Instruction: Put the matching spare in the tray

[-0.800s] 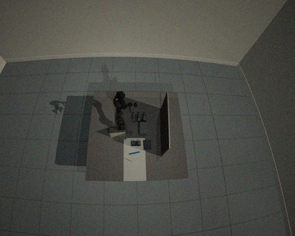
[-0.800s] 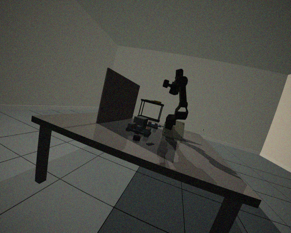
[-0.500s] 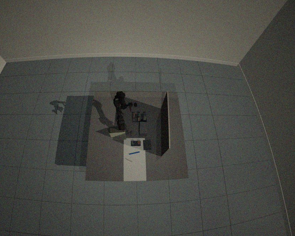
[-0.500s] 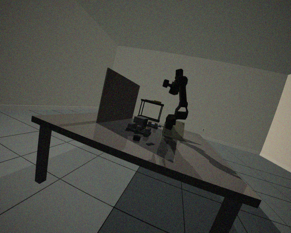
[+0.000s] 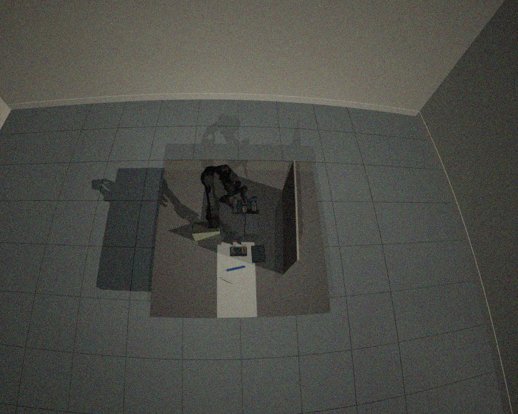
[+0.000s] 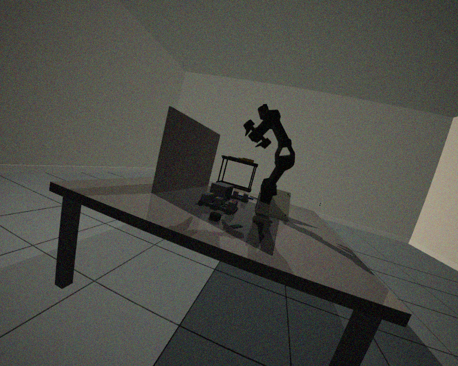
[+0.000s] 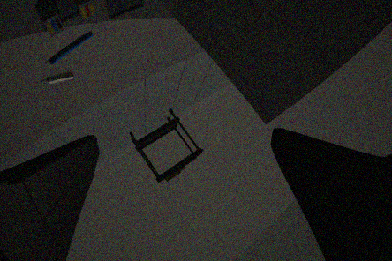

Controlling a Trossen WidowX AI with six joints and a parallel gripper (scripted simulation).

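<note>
Now: the dark boxy spare 36 cm below my gripper tip, 14 cm to the left of it and 5 cm ahead of it. The rest, counted from my gripper tip: tall upright panel (35 cm ahead, 18 cm below, 1 cm to the right); blue pen (40 cm below, 31 cm to the right, 2 cm behind); dark tray (40 cm below, 20 cm to the right, 15 cm ahead).
</note>
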